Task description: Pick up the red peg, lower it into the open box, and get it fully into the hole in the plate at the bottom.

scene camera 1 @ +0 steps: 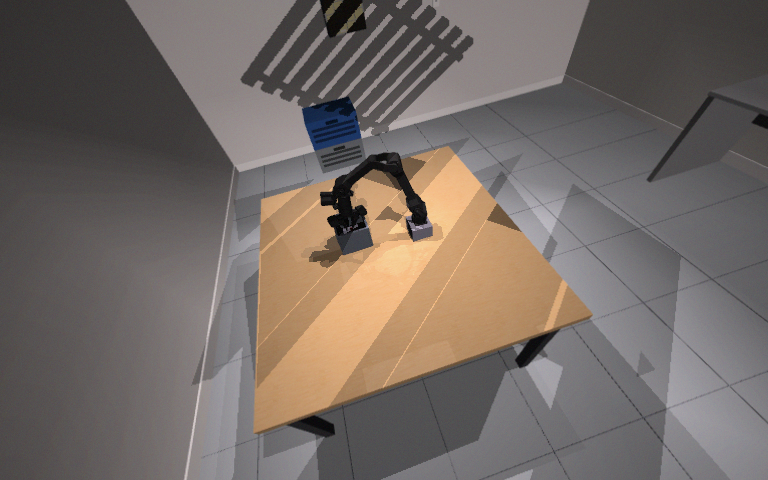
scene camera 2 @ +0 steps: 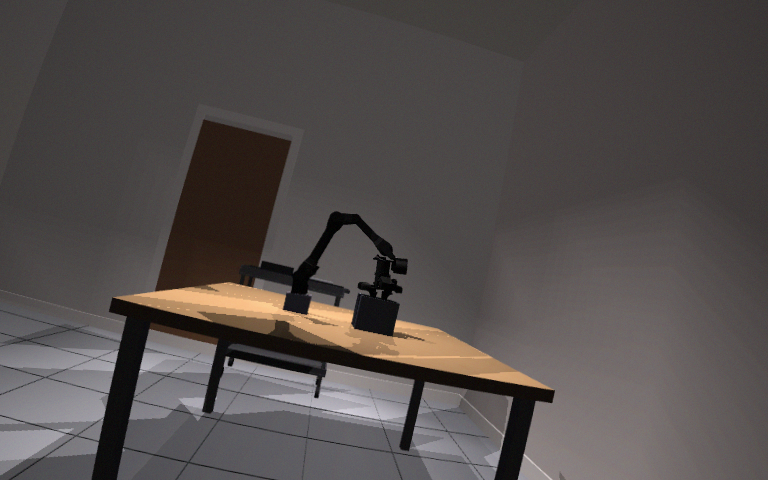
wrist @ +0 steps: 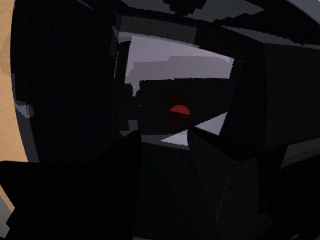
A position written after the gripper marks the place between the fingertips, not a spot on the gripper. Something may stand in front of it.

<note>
In view: the gripper [wrist: 164,135], a dark box [scene camera 2: 374,315] and a pale plate [wrist: 155,68].
The dark box is seen too in scene camera 1 [scene camera 1: 359,239] and in the wrist view [wrist: 69,69]. Scene camera 2 misses the pale plate, which is hidden by the dark box.
</note>
